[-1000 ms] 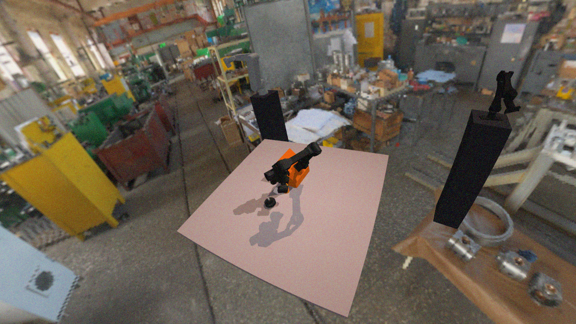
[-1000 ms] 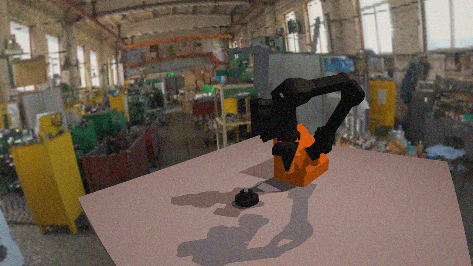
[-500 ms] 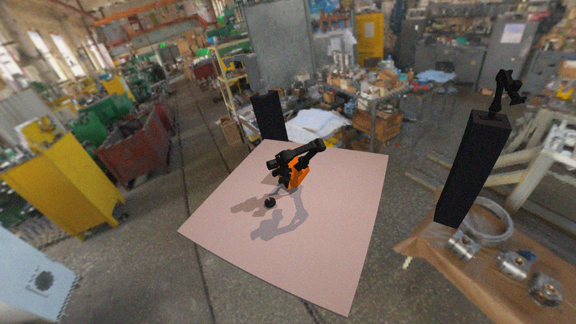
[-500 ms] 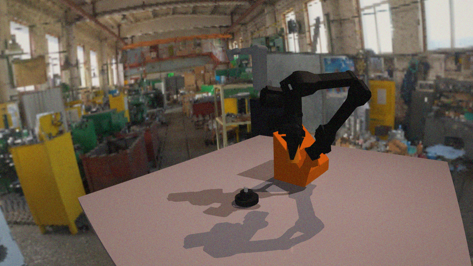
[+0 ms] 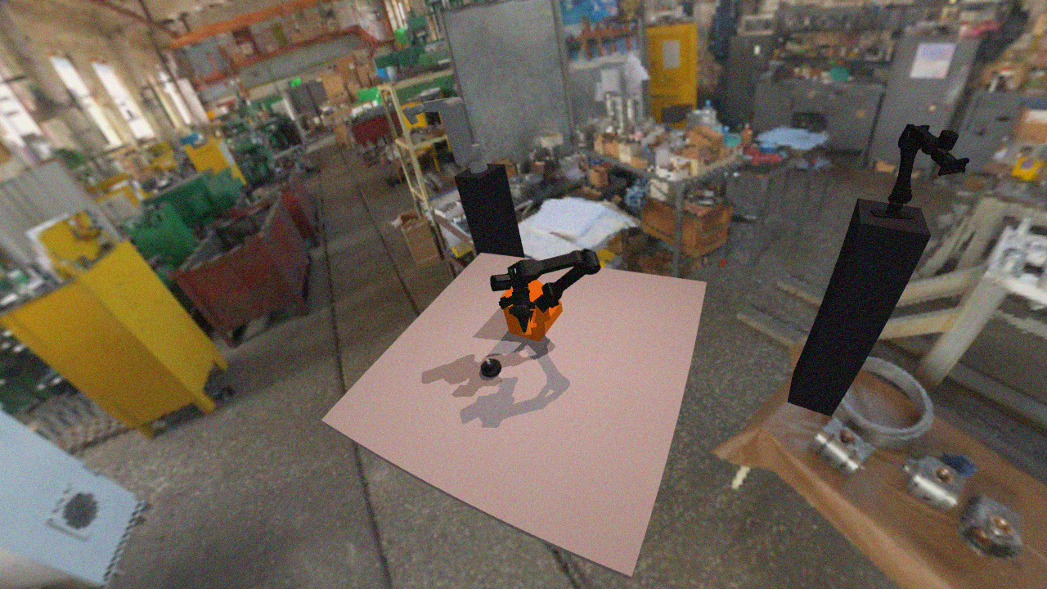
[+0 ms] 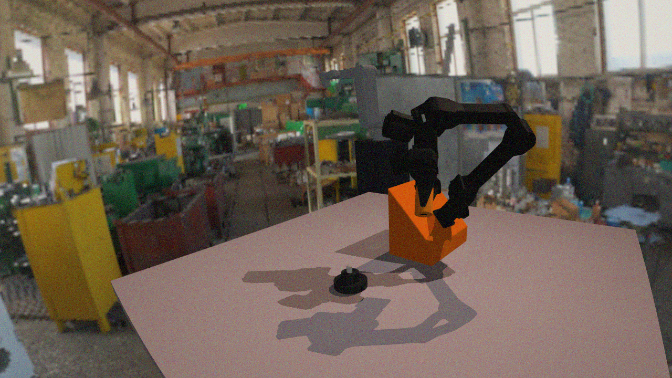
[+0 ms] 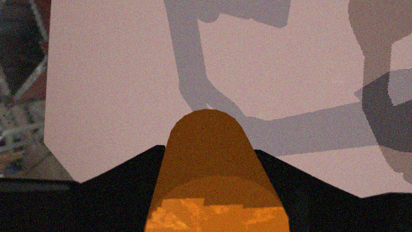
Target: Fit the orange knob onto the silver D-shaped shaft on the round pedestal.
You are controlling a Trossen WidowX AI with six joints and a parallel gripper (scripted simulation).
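My gripper tip is now 2 cm past the orange knob, 1 cm to the left of it and 3 cm below it. The rest, counted from my gripper tip: black round pedestal (9 cm ahead, 16 cm to the right, 18 cm below).
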